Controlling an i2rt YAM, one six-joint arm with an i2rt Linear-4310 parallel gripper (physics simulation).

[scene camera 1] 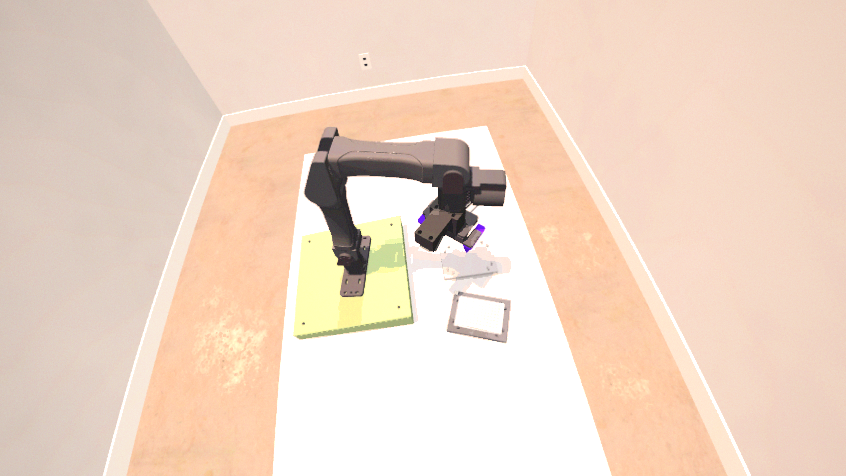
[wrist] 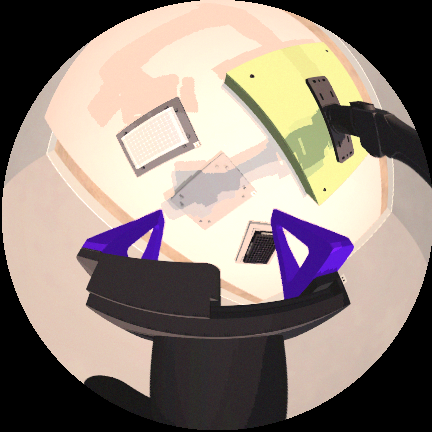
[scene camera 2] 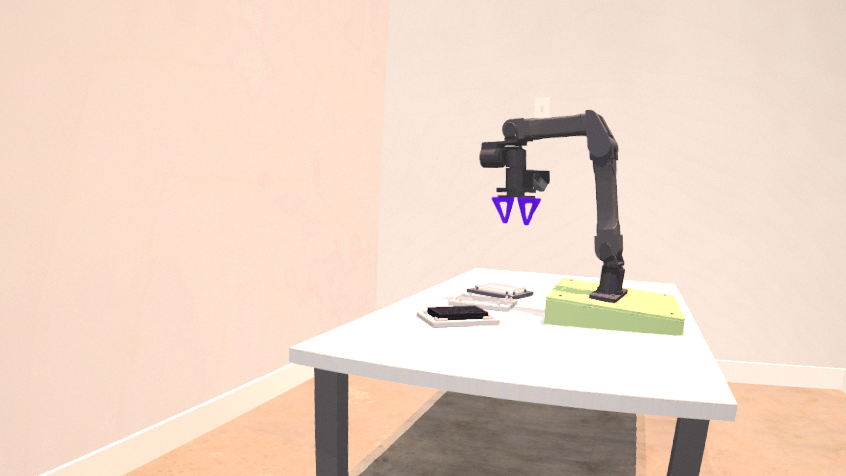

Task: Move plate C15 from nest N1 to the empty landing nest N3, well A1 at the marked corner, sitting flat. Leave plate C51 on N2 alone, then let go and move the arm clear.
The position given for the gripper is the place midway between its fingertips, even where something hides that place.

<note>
The gripper (scene camera 2: pixel 515 224) is open and holds nothing. Also in view: a translucent white gridded plate (scene camera 1: pixel 472 313). Further things: a black gridded tray (scene camera 2: pixel 450 312).
The black gridded tray is seen too in the wrist view (wrist: pixel 261 246). The translucent white gridded plate also shows in the wrist view (wrist: pixel 162 132). The gripper also shows in scene camera 1 (scene camera 1: pixel 450 241) and in the wrist view (wrist: pixel 217 214).
</note>
